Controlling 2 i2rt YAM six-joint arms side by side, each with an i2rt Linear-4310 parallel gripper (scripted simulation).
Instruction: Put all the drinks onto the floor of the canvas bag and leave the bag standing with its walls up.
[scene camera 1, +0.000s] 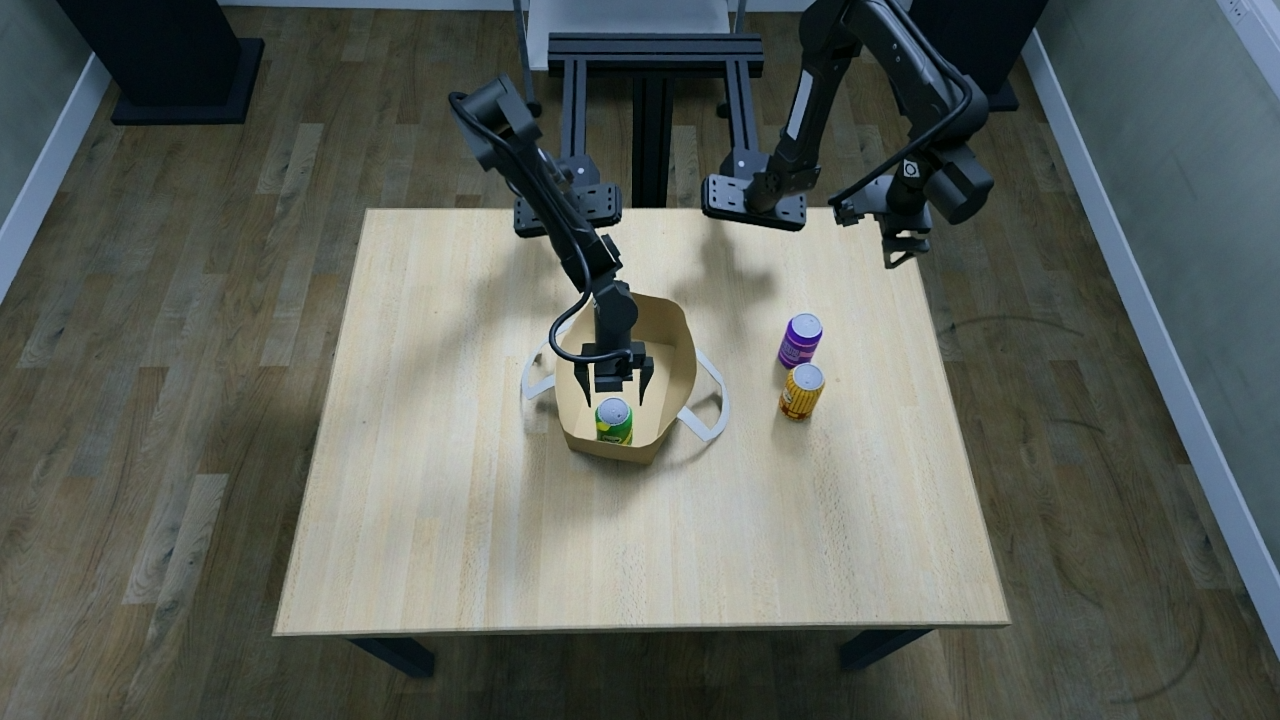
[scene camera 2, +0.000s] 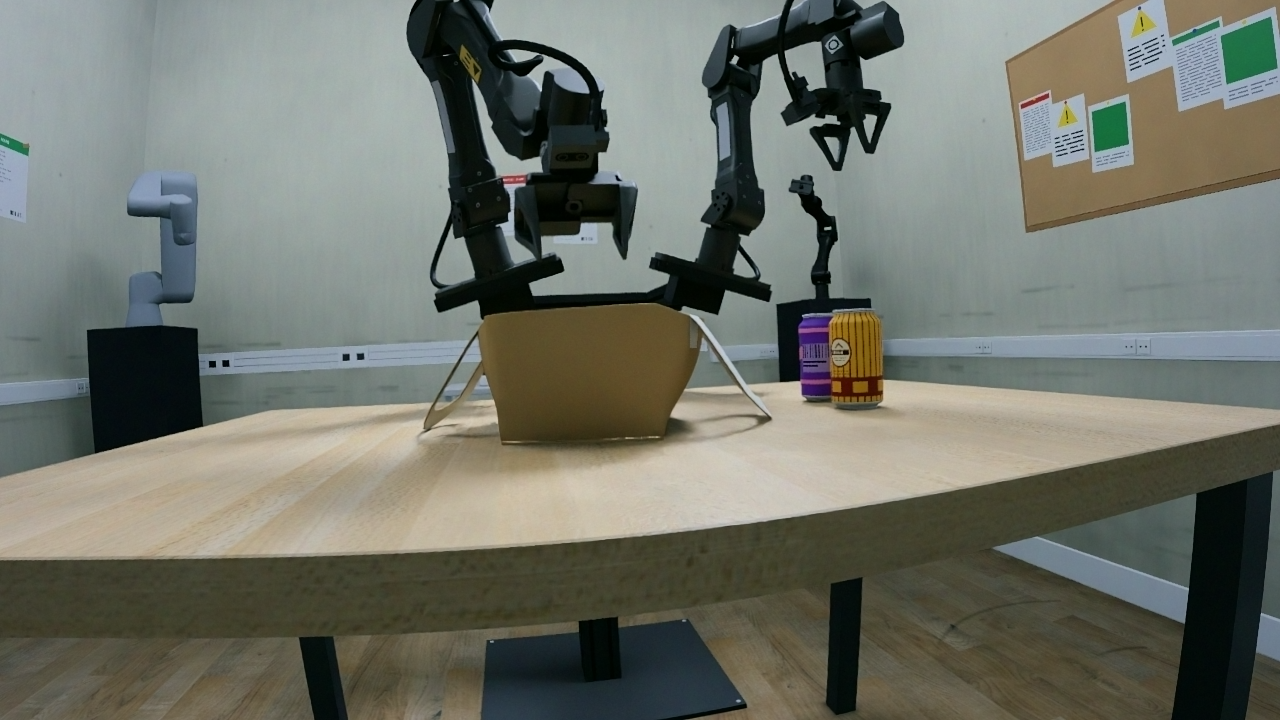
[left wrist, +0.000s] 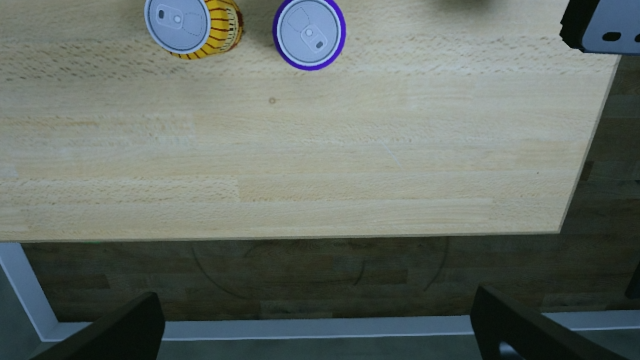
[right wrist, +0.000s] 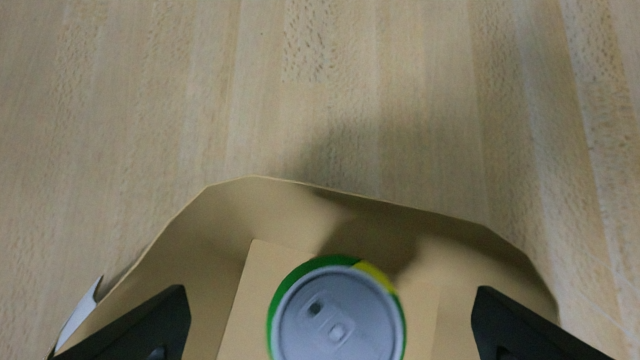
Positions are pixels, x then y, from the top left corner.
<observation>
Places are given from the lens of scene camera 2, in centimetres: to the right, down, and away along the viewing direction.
left gripper (scene camera 2: 852, 162): 32, -30, 87
right gripper (scene camera 2: 583, 255): -6, -10, 59
purple can (scene camera 2: 814, 345): 24, -2, 83
striped can (scene camera 2: 855, 336): 26, -3, 71
canvas bag (scene camera 2: 617, 371): -2, 1, 55
The marked spots on the purple can and the striped can are 12 cm apart.
</observation>
